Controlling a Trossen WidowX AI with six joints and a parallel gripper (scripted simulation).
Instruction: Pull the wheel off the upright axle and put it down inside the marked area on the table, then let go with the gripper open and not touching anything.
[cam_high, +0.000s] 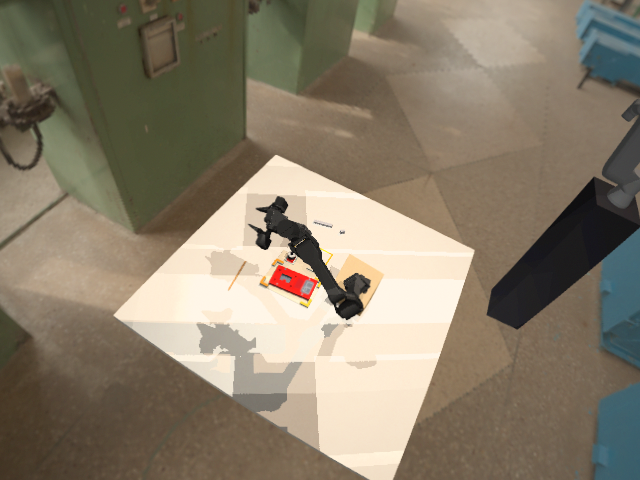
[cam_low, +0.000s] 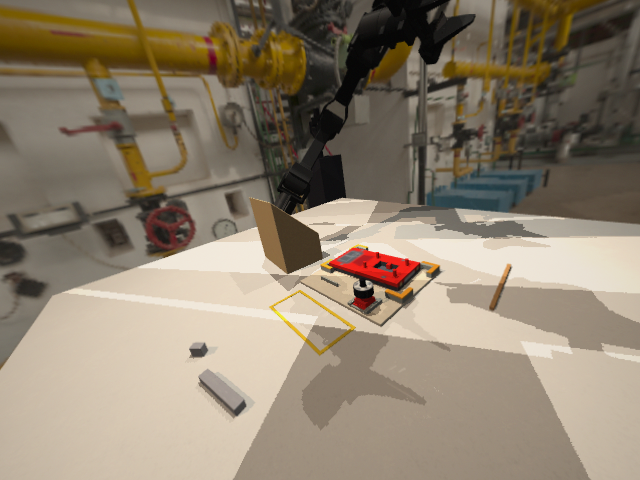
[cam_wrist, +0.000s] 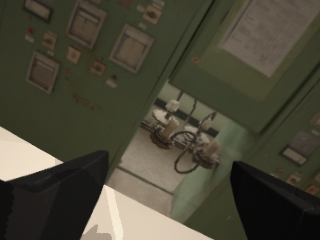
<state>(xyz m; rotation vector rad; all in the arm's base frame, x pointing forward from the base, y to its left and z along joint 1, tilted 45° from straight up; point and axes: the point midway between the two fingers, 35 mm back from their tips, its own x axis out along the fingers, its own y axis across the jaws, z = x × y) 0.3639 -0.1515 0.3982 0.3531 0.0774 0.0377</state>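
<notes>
The black wheel is 440 mm below my gripper tip, 220 mm to the right of it and 80 mm behind it. Round my gripper tip: wooden stick (480 mm below, 90 mm ahead, 10 mm to the right).
</notes>
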